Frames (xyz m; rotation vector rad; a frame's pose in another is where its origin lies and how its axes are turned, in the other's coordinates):
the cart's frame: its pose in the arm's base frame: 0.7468 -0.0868 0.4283 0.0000 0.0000 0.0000
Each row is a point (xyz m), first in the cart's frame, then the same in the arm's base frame.
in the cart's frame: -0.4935 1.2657 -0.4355
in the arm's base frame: 0.2533 1.1789 -0.0072
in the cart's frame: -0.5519 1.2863 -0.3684
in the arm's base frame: 0.1949 1.1995 0.0599
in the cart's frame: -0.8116 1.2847 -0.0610
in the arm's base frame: -0.0648 1.1979 0.3673
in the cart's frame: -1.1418 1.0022 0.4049
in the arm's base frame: -0.3950 0.9154 0.8332
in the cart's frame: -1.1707 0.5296 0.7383
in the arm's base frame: -0.4239 0.4428 1.1666
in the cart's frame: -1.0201 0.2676 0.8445
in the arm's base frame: -0.2733 0.1808 1.2728
